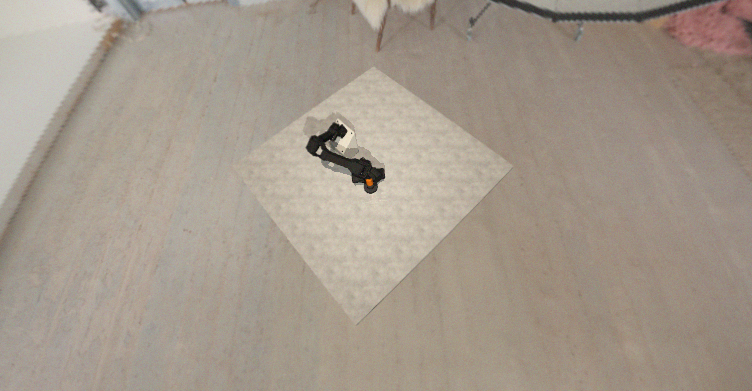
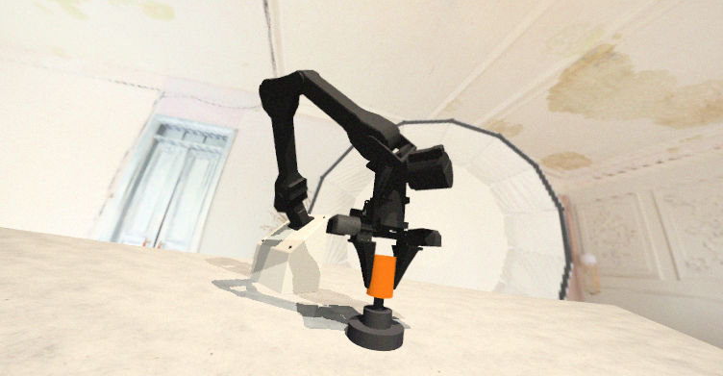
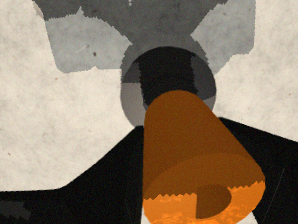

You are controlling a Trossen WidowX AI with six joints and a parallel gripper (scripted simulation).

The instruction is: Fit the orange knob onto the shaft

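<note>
Now: gripper tip 2 cm below the orange knob. The rest, counted from my gripper tip: dark round pedestal: 4 cm below.
</note>
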